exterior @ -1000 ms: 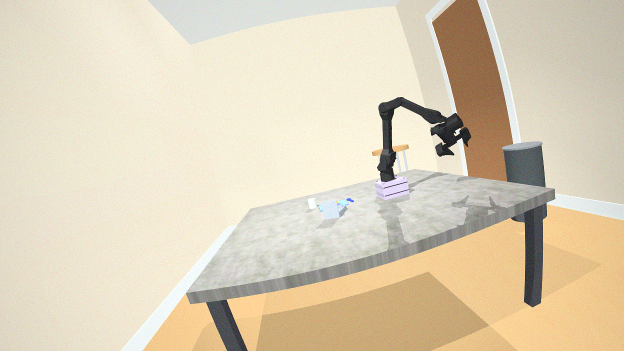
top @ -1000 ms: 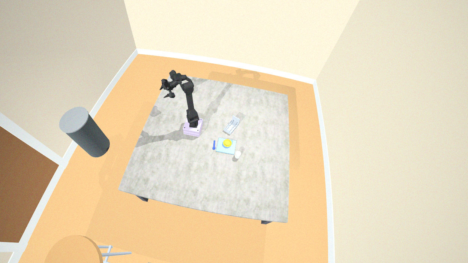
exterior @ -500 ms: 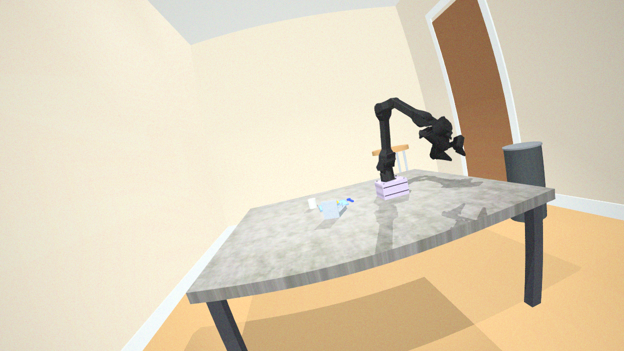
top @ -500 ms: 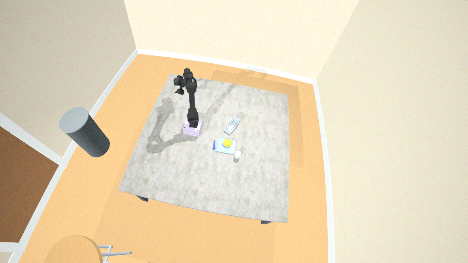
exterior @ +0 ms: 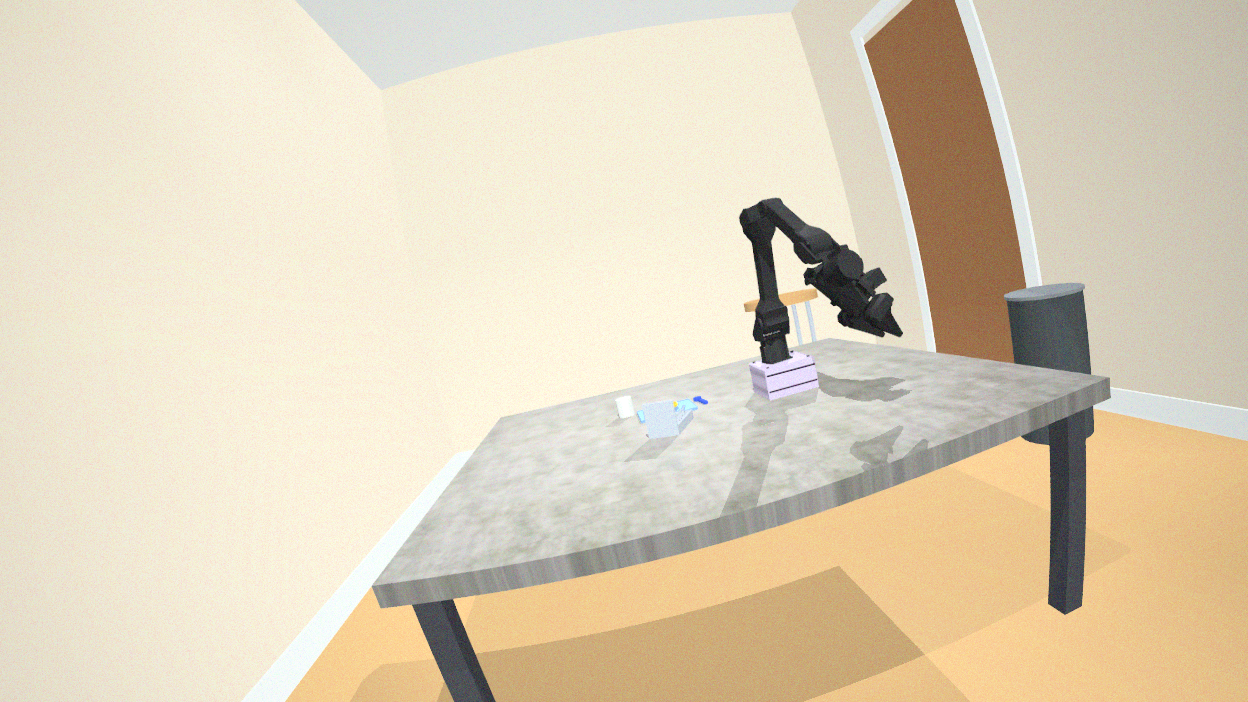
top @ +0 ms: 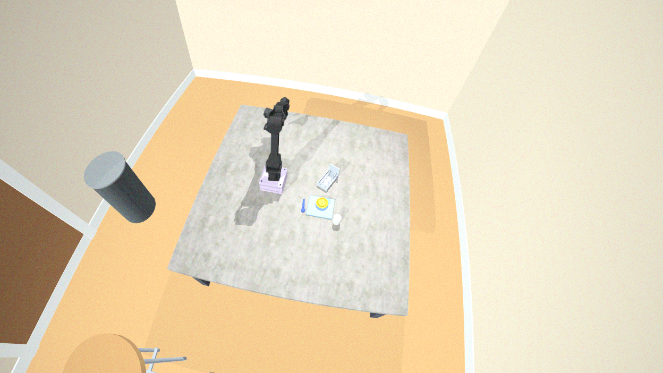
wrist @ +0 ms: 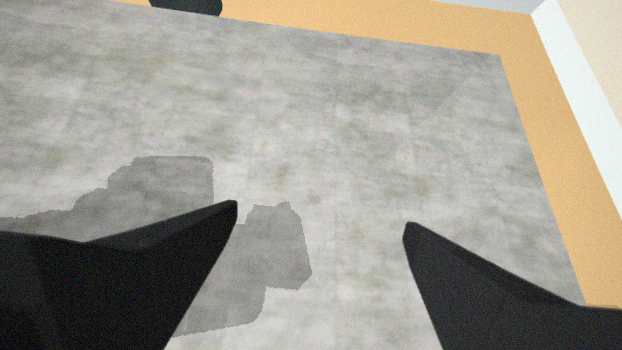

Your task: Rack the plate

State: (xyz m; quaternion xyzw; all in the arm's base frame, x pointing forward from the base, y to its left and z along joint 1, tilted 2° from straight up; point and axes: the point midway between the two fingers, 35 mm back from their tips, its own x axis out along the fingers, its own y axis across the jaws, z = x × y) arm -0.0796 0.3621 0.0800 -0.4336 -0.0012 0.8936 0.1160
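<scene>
My gripper tip is 42 cm short of the grey dish rack, 32 cm to the left of it and 11 cm above it. The rest, counted from my gripper tip: yellow plate (49 cm to the right, 39 cm ahead, 11 cm below); blue utensil (52 cm to the right, 28 cm ahead, 13 cm below); white cup (60 cm to the right, 47 cm ahead, 10 cm below).
</scene>
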